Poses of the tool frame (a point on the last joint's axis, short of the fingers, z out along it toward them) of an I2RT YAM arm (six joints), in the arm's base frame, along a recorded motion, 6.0 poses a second.
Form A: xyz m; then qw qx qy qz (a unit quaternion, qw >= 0).
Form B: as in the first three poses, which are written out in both.
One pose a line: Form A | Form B
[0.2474, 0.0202, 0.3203, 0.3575, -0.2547, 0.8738, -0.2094] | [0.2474, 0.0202, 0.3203, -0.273, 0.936, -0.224, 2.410]
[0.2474, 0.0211, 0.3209, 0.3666, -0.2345, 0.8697, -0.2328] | [0.2474, 0.0211, 0.3209, -0.252, 0.935, -0.250, 2.391]
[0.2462, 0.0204, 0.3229, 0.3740, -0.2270, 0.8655, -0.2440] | [0.2462, 0.0204, 0.3229, -0.245, 0.933, -0.263, 2.375]
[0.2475, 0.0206, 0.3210, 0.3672, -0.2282, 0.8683, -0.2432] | [0.2475, 0.0206, 0.3210, -0.245, 0.934, -0.261, 2.390]
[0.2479, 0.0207, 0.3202, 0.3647, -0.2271, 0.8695, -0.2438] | [0.2479, 0.0207, 0.3202, -0.244, 0.934, -0.262, 2.395]
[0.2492, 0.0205, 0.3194, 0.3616, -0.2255, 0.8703, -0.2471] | [0.2492, 0.0205, 0.3194, -0.242, 0.933, -0.265, 2.402]
